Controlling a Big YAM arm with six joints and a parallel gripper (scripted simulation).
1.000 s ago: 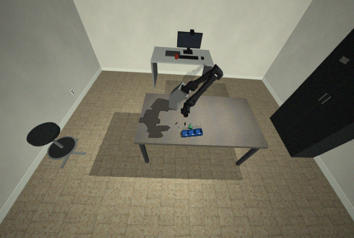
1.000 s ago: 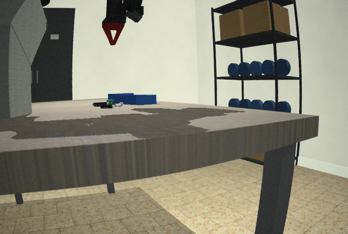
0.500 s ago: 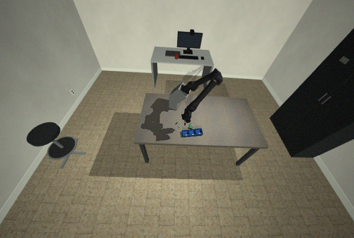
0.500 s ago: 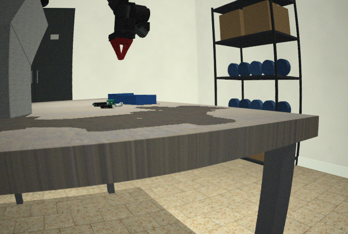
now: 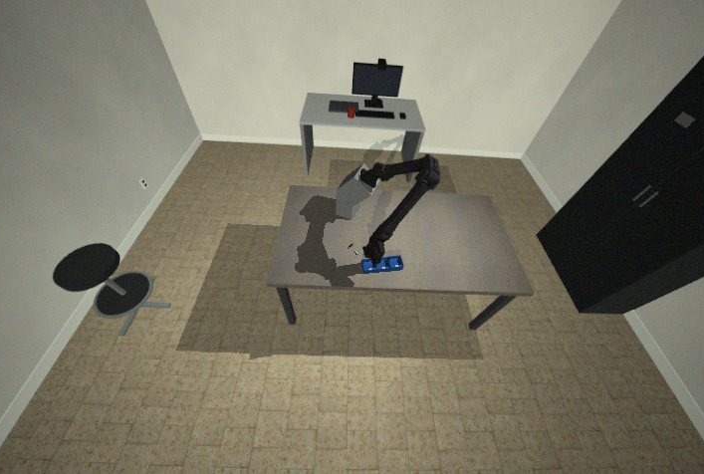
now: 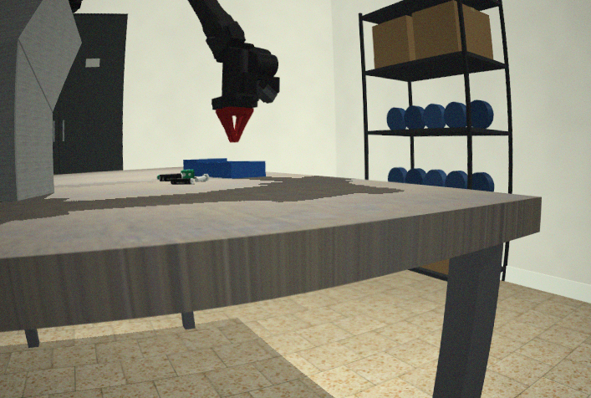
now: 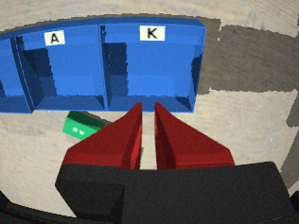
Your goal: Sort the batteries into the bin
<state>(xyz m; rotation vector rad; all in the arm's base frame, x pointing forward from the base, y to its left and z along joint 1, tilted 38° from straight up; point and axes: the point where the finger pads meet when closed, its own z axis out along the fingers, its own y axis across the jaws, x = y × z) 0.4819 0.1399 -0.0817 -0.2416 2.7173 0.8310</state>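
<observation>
My hand is 10 mm past the blue tray, 80 mm to the right of it and 60 mm above it. The rest, counted from my hand: green 9 V battery 100 mm behind, 50 mm to the left, 70 mm below; white bolt 90 mm behind, 80 mm to the right, 80 mm below; thin green battery 150 mm behind, 50 mm to the left, 80 mm below.
</observation>
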